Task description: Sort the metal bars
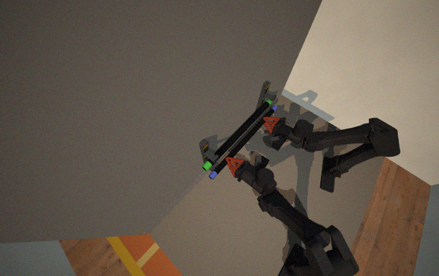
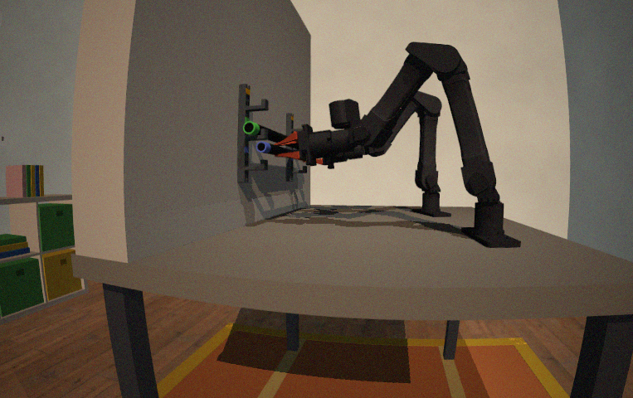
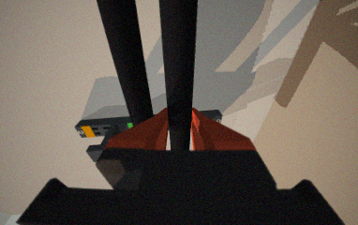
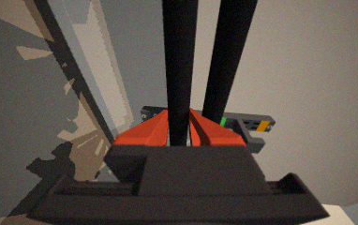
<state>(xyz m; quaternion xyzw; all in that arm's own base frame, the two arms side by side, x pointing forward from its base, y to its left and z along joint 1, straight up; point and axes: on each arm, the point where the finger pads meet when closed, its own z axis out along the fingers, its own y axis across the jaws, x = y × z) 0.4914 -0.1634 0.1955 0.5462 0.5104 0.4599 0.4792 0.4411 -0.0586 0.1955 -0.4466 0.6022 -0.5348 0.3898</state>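
The green-ended bar lies 2 cm ahead of my left hand, 14 cm to the right of it and 5 cm above it. Also, from my left hand: blue-ended bar (1 cm behind, 15 cm to the right); grey wall panel (13 cm ahead, 14 cm to the right, 23 cm above).
Right now my right hand is 2 cm short of the blue-ended bar and 14 cm to the right of it. The rest, counted from my right hand: green-ended bar (5 cm ahead, 15 cm to the left, 5 cm above); grey wall panel (16 cm ahead, 15 cm to the left, 23 cm above).
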